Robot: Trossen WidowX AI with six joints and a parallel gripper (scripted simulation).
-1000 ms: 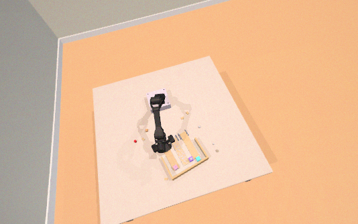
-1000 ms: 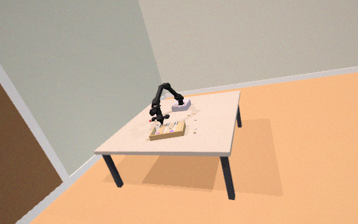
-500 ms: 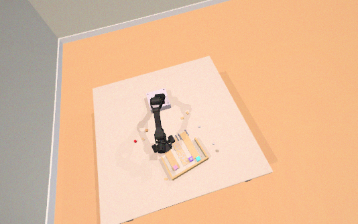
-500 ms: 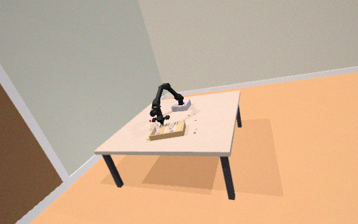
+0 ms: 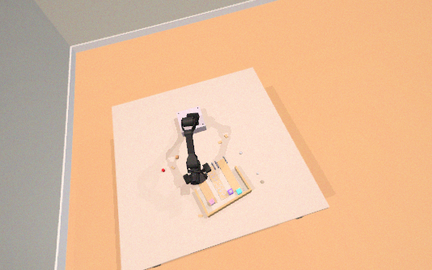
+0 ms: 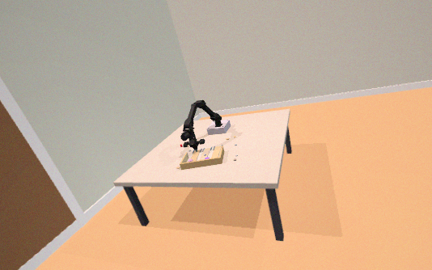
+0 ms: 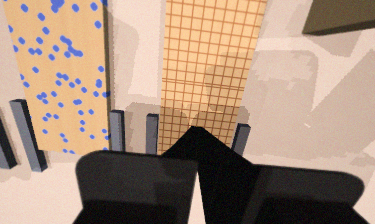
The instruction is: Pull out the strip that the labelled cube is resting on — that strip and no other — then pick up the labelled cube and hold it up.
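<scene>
The gridded strip lies 9 cm ahead of my gripper tip and 3 cm to the left of it. Round my gripper tip: red bit (25 cm to the right, 10 cm behind, 1 cm above).
</scene>
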